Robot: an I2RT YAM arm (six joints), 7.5 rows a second.
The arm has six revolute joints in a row. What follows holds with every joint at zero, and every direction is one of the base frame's. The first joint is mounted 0.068 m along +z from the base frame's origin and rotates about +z. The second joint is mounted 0.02 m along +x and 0.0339 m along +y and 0.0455 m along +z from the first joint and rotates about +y. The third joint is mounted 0.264 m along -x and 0.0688 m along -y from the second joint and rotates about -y. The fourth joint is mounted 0.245 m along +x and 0.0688 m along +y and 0.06 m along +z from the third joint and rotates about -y. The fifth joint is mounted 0.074 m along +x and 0.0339 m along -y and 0.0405 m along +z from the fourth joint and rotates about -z. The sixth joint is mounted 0.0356 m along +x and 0.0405 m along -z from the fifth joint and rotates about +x. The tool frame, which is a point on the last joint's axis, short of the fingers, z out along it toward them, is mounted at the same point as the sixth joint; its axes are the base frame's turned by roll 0, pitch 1.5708 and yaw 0 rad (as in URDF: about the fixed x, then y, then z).
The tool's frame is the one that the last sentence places.
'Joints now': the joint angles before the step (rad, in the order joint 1, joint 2, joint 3, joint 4, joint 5, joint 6). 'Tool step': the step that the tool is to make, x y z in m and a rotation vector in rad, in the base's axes. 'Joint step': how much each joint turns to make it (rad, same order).
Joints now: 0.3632 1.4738 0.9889 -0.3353 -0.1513 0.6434
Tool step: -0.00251 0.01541 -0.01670 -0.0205 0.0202 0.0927
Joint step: 0.0457 0.0412 -0.0214 0.0292 -0.0230 -0.0431
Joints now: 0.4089 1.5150 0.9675 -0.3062 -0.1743 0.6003
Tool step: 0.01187 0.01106 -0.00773 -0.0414 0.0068 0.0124
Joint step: 0.0196 0.0740 0.0483 -0.0002 0.0314 -0.0174
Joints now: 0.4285 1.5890 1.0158 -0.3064 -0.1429 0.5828
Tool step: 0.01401 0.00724 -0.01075 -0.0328 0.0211 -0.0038
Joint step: 0.0044 0.0804 0.0503 -0.0037 0.0215 -0.0068
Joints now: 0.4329 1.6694 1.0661 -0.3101 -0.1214 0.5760
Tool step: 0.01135 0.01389 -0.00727 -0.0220 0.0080 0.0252
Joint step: 0.0226 0.0734 0.0588 -0.0035 0.0115 -0.0121
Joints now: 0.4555 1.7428 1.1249 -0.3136 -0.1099 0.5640
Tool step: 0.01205 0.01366 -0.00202 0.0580 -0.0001 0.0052
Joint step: 0.0150 0.0573 0.0522 0.0361 -0.0352 0.0397
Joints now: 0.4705 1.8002 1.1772 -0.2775 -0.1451 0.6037
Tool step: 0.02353 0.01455 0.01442 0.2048 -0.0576 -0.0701
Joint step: 0.0000 0.0486 0.0674 0.1543 -0.0657 0.1608
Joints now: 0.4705 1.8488 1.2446 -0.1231 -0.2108 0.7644
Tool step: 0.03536 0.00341 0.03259 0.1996 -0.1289 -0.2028
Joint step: -0.0232 0.0496 0.1139 0.1756 0.0782 0.2052
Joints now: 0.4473 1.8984 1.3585 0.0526 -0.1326 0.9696
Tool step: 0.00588 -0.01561 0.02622 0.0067 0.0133 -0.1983
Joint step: -0.0258 -0.0301 0.0693 -0.1033 0.1468 0.0914
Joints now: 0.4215 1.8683 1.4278 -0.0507 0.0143 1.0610
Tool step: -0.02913 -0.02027 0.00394 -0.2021 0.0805 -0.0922
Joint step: -0.0025 -0.1078 -0.0654 -0.1913 0.1569 -0.0802
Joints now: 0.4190 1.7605 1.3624 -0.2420 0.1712 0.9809
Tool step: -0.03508 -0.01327 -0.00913 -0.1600 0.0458 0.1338
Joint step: 0.0038 -0.1188 -0.1449 -0.0520 -0.0212 -0.1830
